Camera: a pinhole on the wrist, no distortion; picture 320 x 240 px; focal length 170.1 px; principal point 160.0 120.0 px. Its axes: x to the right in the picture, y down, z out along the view. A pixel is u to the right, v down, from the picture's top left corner.
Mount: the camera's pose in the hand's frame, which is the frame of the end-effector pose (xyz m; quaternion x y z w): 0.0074 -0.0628 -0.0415 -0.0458 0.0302 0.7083 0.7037
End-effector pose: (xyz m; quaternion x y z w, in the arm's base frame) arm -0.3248 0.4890 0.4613 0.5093 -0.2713 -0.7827 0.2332
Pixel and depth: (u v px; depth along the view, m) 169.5 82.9 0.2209
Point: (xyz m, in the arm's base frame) -0.5102 0.5095 0.4692
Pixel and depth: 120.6 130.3 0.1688
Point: -0.4502 0.5797 0.4537
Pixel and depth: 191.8 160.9 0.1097
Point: -0.3793 0.5379 0.4769
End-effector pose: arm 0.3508 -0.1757 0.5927 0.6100 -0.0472 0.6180 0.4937
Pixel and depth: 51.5 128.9 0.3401
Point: 0.7346 -0.2730 0.5278
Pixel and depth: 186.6 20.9 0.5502
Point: 0.7234 -0.3767 1.0172
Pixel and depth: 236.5 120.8 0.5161
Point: 0.5157 -0.5885 0.8201
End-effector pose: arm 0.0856 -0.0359 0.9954 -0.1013 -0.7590 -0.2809 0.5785
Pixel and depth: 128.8 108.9 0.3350
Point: -0.2085 0.0505 0.9373
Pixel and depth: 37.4 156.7 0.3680
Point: -0.3160 -0.0679 0.7721
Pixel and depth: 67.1 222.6 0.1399
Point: -0.0346 -0.0680 0.8645
